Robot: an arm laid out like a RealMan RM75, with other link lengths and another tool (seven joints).
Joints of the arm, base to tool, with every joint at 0 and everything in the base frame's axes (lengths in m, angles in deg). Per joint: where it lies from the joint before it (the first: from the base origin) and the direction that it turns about. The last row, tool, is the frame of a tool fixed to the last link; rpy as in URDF.
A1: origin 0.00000 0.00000 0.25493 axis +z
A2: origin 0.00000 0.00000 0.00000 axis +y
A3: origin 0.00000 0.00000 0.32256 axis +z
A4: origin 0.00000 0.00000 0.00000 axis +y
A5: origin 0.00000 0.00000 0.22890 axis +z
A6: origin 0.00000 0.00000 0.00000 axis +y
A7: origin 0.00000 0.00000 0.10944 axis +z
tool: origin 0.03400 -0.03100 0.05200 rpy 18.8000 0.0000 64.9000
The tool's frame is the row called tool.
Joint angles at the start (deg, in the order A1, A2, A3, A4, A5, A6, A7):
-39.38 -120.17 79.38 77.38 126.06 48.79 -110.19
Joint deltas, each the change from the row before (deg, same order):
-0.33 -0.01 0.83 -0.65 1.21 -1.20 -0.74
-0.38 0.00 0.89 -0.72 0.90 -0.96 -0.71
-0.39 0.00 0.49 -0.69 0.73 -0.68 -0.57
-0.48 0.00 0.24 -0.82 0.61 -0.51 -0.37
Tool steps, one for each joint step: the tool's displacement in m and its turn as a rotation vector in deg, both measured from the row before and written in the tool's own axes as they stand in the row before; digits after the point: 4 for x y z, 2 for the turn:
0.0005 0.0025 0.0036 -0.45 -0.56 0.61
0.0017 0.0027 0.0040 -0.49 -0.22 0.38
0.0005 0.0020 0.0031 -0.40 -0.27 0.22
-0.0002 0.0019 0.0031 -0.42 -0.24 0.18

